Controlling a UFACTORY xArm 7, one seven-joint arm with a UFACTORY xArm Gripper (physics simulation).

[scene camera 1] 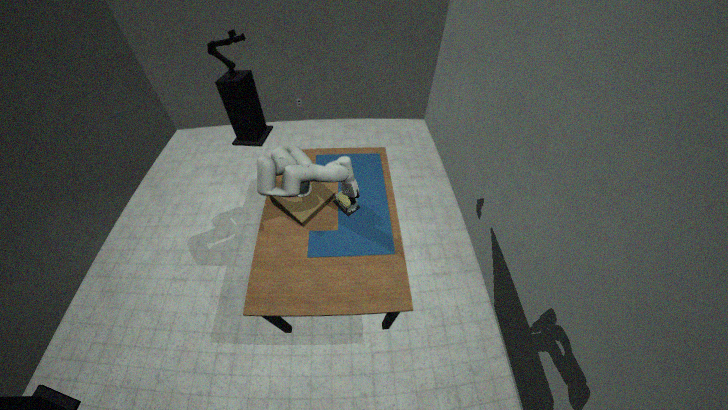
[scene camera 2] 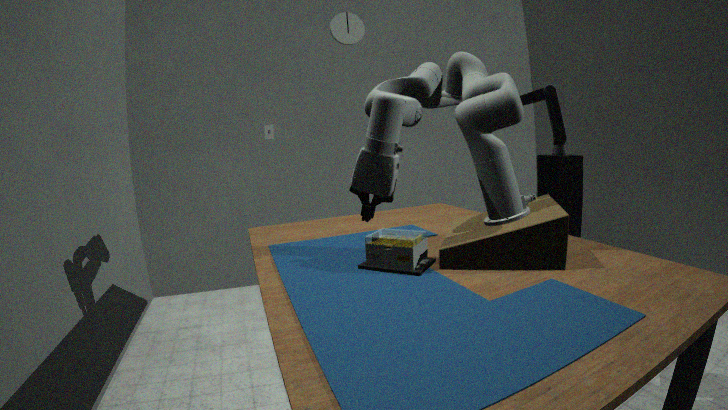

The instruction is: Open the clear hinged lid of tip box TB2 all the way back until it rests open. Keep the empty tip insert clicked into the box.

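Places are measured from the arm's base along level axes (x ahead, y left, z up), in millimetres.
Pixels of known places: gripper, fingertip midpoint: (scene camera 1: 353, 203) (scene camera 2: 366, 219); arm's base, origin of the base link: (scene camera 1: 301, 189) (scene camera 2: 507, 217).
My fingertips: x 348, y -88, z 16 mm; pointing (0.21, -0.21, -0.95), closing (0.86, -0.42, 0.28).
Observation:
For each thing: its top centre in the pictures, then the offset to it from my fingertips. "*": a spot on its surface instead. Level surfaces: height alone.
- tip box TB2, middle of its top: (scene camera 2: 396, 233) (scene camera 1: 346, 197) dx -56, dy +65, dz -26 mm
- dark base plate, surface spot: (scene camera 2: 364, 266) * dx +23, dy +63, dz -97 mm
- yellow insert, middle of its top: (scene camera 2: 396, 234) (scene camera 1: 346, 197) dx -56, dy +65, dz -29 mm
- blue mat, its level: dz -104 mm
- wooden table, its level: dz -107 mm
The tip box TB2 (scene camera 1: 344, 199) (scene camera 2: 389, 258) is a pale box on a dark base plate (scene camera 2: 364, 266) on the blue mat. Its clear lid (scene camera 2: 395, 233) is down over the top. The yellow insert (scene camera 2: 398, 243) shows through the lid and looks seated in the box; its clicks are too small to tell. My gripper (scene camera 2: 366, 219) is shut and empty, with its fingers pointing down. In the scene camera 2 view it hangs above and slightly left of the box, apart from it. In the scene camera 1 view the gripper (scene camera 1: 356, 195) overlaps the box's upper right edge.
The wooden wedge (scene camera 1: 303, 216) (scene camera 2: 501, 252) under the arm's base stands close beside the box. The blue mat (scene camera 1: 356, 243) (scene camera 2: 407, 336) lies on the wooden table (scene camera 1: 326, 290) (scene camera 2: 657, 285). A black pedestal (scene camera 1: 244, 109) (scene camera 2: 560, 188) with a dark arm stands beyond the table.

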